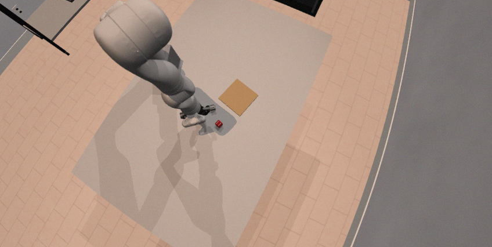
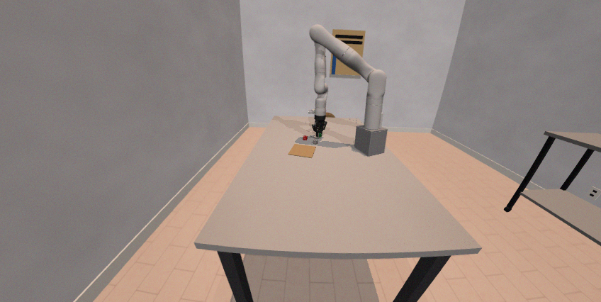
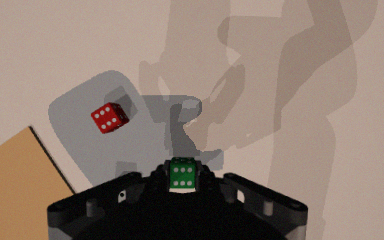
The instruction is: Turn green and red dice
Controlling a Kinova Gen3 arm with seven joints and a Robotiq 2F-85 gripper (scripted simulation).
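Right now the tan mat is 180 mm to the left of my hand, 110 mm ahead of it and 40 mm below it. Also, from my hand: white die: 70 mm to the left, 30 mm below, 30 mm ahead; then green die: 10 mm below; then red die: 100 mm ahead, 30 mm below, 20 mm to the left.
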